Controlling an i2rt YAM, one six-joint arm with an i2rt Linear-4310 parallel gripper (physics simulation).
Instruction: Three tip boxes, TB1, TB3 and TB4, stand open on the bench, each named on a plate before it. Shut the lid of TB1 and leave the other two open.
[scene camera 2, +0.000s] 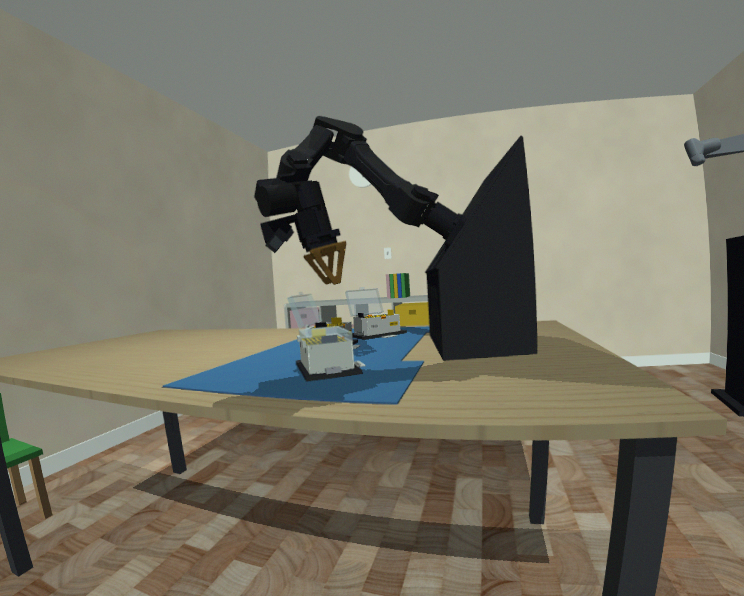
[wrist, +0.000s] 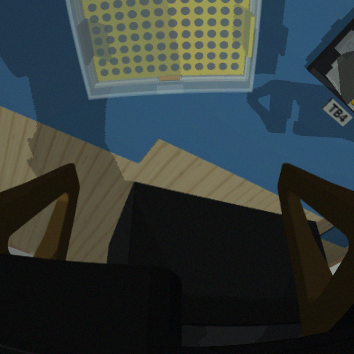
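Pixels of known places: gripper, fingertip midpoint: (scene camera 2: 332, 283) (wrist: 177, 174); arm's base, link origin: (scene camera 2: 457, 229).
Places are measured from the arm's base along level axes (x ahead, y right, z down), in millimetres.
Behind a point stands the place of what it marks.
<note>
The nearest tip box (scene camera 2: 327, 355) @(y -307, x 168, z 239 mm) (wrist: 170, 42) @(y -258, x 209, z 200 mm) stands on the blue mat with its clear lid lying over the top; its yellow tip rack shows through the lid in the wrist view. Its name cannot be read, and any small gap under the lid is too fine to tell. Behind it, a second box is mostly hidden, with a clear lid (scene camera 2: 302, 310) @(y -87, x 410, z 175 mm) raised. The farthest box (scene camera 2: 376, 324) @(y 114, x 297, z 239 mm) has its lid (scene camera 2: 363, 301) @(y 194, x 386, z 173 mm) upright. TB4 (wrist: 345, 70) @(y -116, x 304, z 251 mm) shows partly at the wrist view's right edge, with its name plate (wrist: 337, 112) @(y -47, x 276, z 276 mm). My gripper (scene camera 2: 331, 283) @(y -238, x 194, z 109 mm) (wrist: 177, 174) @(y -238, x 194, z 109 mm) is open and empty, well above the nearest box.
The boxes stand on the blue mat (scene camera 2: 229, 378) @(y -397, x 343, z 278 mm) (wrist: 200, 120) @(y -146, x 144, z 278 mm) on the wooden table (scene camera 2: 496, 397) @(y -333, x -136, z 281 mm). The black arm base (scene camera 2: 490, 266) @(y -85, x -88, z 93 mm) (wrist: 215, 240) @(y -23, x 59, z 210 mm) rises at the mat's right side in the scene view. A shelf with colored books (scene camera 2: 398, 285) stands in the background.
</note>
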